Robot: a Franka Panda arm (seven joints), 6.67 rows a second.
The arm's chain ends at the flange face. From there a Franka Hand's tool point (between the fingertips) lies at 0.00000 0.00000 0.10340 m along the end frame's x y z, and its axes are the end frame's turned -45 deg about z.
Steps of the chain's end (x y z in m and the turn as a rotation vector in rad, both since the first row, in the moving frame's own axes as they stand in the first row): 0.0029 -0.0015 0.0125 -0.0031 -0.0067 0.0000; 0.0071 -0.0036 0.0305 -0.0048 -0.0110 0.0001; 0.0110 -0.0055 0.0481 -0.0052 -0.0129 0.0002; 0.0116 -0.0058 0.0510 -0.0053 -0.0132 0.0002; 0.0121 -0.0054 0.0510 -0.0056 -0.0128 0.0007
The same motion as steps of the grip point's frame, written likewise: 0.0024 0.0007 0.0125 0.0025 -0.0069 0.0000; 0.0064 0.0020 0.0305 0.0044 -0.0112 0.0001; 0.0103 0.0033 0.0481 0.0054 -0.0128 0.0002; 0.0110 0.0035 0.0510 0.0056 -0.0131 0.0002; 0.0110 0.0042 0.0510 0.0051 -0.0130 0.0007
